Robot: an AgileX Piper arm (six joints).
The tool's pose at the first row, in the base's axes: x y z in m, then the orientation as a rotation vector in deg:
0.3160, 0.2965, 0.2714, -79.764, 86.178, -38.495
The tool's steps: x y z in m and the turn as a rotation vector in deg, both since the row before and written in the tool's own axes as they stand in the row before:
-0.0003, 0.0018, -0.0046, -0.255, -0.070, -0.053
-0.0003, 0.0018, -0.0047, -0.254, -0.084, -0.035
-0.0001, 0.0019, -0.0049, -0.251, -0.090, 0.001
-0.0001, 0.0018, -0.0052, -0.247, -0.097, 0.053
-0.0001, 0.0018, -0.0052, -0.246, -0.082, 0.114
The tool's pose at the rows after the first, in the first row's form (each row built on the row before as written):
0.3111, 0.2962, 0.2718, -80.011, 86.225, -38.302
0.3061, 0.2959, 0.2722, -80.244, 86.271, -38.088
0.3009, 0.2954, 0.2726, -80.445, 86.332, -37.848
0.2955, 0.2948, 0.2732, -80.600, 86.417, -37.573
0.2901, 0.2942, 0.2738, -80.701, 86.551, -37.273

